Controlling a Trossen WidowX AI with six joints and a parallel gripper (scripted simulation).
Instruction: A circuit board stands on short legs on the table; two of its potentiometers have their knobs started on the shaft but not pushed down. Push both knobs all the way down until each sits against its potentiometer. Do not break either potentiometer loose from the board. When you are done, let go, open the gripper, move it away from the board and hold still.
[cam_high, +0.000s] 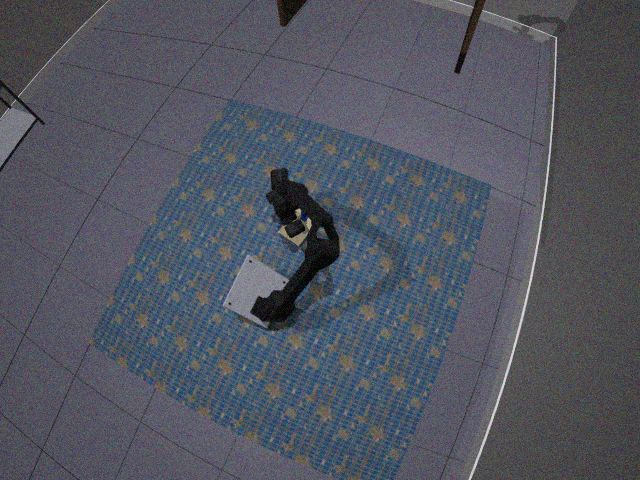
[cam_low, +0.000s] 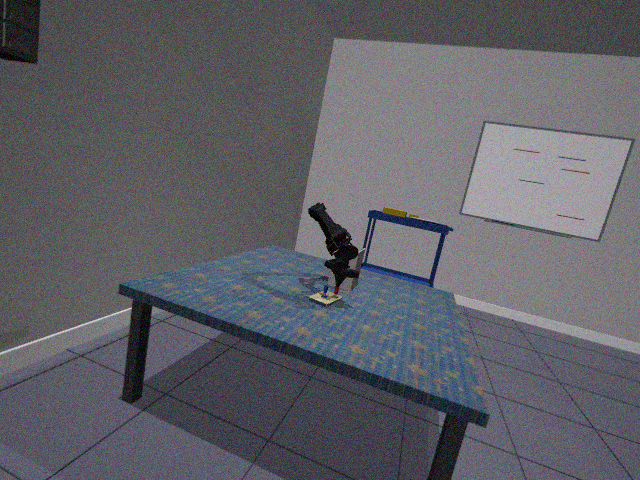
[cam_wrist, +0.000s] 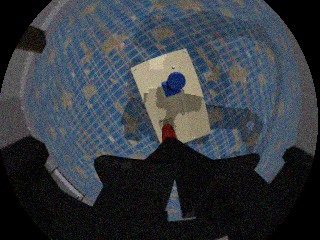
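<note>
The red knob lies 2 cm below my gripper tip. Round my gripper tip: blue knob: 5 cm ahead, 4 cm to the right, 1 cm below.
</note>
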